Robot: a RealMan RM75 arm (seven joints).
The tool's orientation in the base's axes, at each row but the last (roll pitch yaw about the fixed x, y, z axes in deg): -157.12 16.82 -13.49; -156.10 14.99 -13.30; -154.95 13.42 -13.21; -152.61 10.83 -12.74
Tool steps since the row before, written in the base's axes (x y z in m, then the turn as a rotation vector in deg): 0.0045 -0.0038 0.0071 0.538 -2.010 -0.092; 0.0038 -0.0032 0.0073 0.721 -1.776 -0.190; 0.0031 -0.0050 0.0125 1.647 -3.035 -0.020; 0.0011 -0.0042 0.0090 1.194 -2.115 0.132
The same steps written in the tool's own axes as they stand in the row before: 0.0030 -0.0008 -0.0087 0.976 1.608 -0.894; 0.0024 -0.0013 -0.0084 1.122 1.387 -0.728; 0.0011 -0.0018 -0.0137 2.239 2.118 -1.557; 0.0003 -0.0008 -0.0100 1.577 1.397 -1.215
